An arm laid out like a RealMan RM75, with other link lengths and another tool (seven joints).
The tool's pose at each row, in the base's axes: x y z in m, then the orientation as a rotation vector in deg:
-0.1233 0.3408 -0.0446 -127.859 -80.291 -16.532
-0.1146 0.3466 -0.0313 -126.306 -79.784 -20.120
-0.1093 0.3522 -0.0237 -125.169 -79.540 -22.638
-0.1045 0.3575 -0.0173 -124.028 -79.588 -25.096
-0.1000 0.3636 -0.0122 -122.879 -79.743 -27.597
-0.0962 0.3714 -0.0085 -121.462 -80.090 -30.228
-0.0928 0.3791 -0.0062 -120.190 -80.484 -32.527
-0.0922 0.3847 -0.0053 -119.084 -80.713 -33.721
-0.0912 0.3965 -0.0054 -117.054 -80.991 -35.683
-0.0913 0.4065 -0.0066 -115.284 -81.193 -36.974
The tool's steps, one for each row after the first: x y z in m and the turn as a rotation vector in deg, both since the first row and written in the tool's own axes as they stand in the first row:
0.0141 0.0018 -0.0092 -0.328 2.861 -0.821
0.0241 0.0024 -0.0133 -0.602 4.832 -1.494
0.0331 0.0029 -0.0165 -0.963 6.639 -2.355
0.0421 0.0032 -0.0181 -1.407 8.413 -3.304
0.0515 0.0028 -0.0177 -1.814 10.280 -4.498
0.0601 0.0024 -0.0160 -2.206 11.872 -5.620
0.0651 0.0007 -0.0140 -2.110 12.891 -6.370
0.0748 -0.0026 -0.0080 -1.800 14.700 -7.624
0.0821 -0.0059 -0.0019 -1.313 16.081 -8.622

